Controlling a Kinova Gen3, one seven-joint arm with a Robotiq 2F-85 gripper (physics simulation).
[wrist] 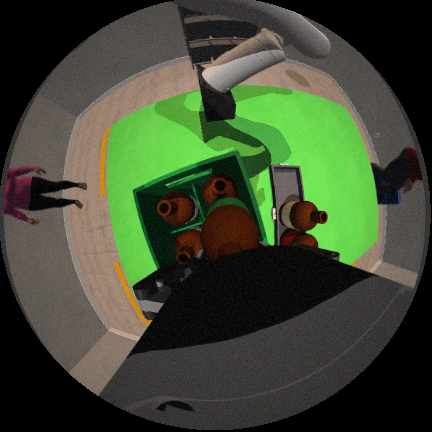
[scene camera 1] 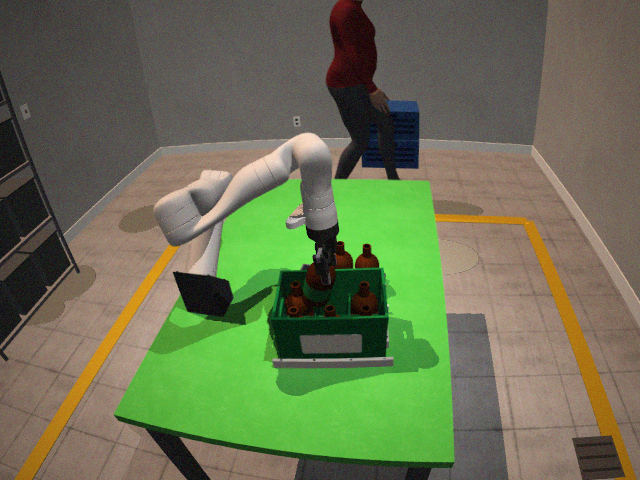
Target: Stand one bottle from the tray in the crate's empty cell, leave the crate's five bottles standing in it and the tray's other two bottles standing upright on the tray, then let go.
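Frame: origin at the arm's base, x back, y right, z up, level; metres.
Seen in the pictures: gripper, fingertip midpoint: [scene camera 1: 329, 274]; arm's base at its link origin: [wrist: 214, 81] [scene camera 1: 201, 276].
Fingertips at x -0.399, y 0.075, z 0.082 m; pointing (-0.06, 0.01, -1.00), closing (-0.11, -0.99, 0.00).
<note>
Pixels of each thing's top centre, then the offset from my fingertips to it. "*": a spot on its surface instead. Level surfaces: height alone.
- brown bottle at its top centre: [wrist: 237, 252] [scene camera 1: 318, 251] dx +0.024, dy -0.003, dz +0.066 m
- green crate at its top centre: [wrist: 207, 254] [scene camera 1: 330, 292] dx -0.004, dy +0.035, dz -0.029 m
- grey tray at a spot on its surface: [wrist: 287, 185] * dx +0.077, dy -0.217, dz -0.199 m
- pale bar at a spot on its surface: [scene camera 1: 333, 362] * dx -0.013, dy +0.139, dz -0.179 m
- table at its surface level: dz -0.205 m
My gripper [scene camera 1: 324, 269] [wrist: 231, 253] is shut on a brown bottle [scene camera 1: 316, 283] [wrist: 230, 231] with a green label. The bottle is about upright, its lower part inside the back of the green crate [scene camera 1: 287, 338] [wrist: 248, 190]; its base is hidden, so I cannot tell whether it touches the crate floor. In the scene view, brown bottles stand in the crate at left [scene camera 1: 295, 299], front middle [scene camera 1: 329, 311] and right [scene camera 1: 364, 300]. Three show in the wrist view [wrist: 177, 209] [wrist: 220, 189] [wrist: 189, 245]. Two bottles [scene camera 1: 341, 257] [scene camera 1: 367, 258] [wrist: 304, 216] stand upright on the grey tray [wrist: 287, 185].
A pale bar [scene camera 1: 333, 362] lies along the crate's front. A black block [scene camera 1: 204, 294] [wrist: 218, 104] is at the arm's base, left of the crate. A person in red [scene camera 1: 353, 51] stands behind the table [scene camera 1: 361, 413], beside blue crates [scene camera 1: 405, 126].
</note>
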